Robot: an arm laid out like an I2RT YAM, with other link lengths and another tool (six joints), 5 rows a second.
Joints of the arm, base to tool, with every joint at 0 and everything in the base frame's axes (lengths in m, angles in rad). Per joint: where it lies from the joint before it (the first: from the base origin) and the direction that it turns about. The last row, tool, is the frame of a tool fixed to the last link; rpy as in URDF.
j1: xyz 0 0 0.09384 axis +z
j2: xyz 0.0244 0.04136 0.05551 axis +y
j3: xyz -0.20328 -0.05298 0 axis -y
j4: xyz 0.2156 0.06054 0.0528 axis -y
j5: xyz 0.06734 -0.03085 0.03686 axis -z
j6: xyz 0.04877 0 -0.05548 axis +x
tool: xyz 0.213 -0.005 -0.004 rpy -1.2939 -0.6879 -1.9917
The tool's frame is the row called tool.
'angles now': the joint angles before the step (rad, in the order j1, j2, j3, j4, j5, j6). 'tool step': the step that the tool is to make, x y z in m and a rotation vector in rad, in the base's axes. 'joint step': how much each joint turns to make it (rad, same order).
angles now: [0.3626 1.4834 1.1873 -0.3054 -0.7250 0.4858]
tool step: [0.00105 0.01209 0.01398 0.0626 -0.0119 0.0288]
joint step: [0.0015 0.0187 0.0000 0.0809 -0.0523 0.0423]
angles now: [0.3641 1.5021 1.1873 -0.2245 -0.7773 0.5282]
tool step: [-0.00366 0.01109 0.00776 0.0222 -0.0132 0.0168]
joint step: [0.0264 0.0015 0.0001 0.0400 0.0004 0.0259]
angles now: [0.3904 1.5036 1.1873 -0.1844 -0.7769 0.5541]
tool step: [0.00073 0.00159 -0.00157 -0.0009 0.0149 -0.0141]
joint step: [0.0107 0.0012 0.0001 0.0026 0.0194 0.0225]
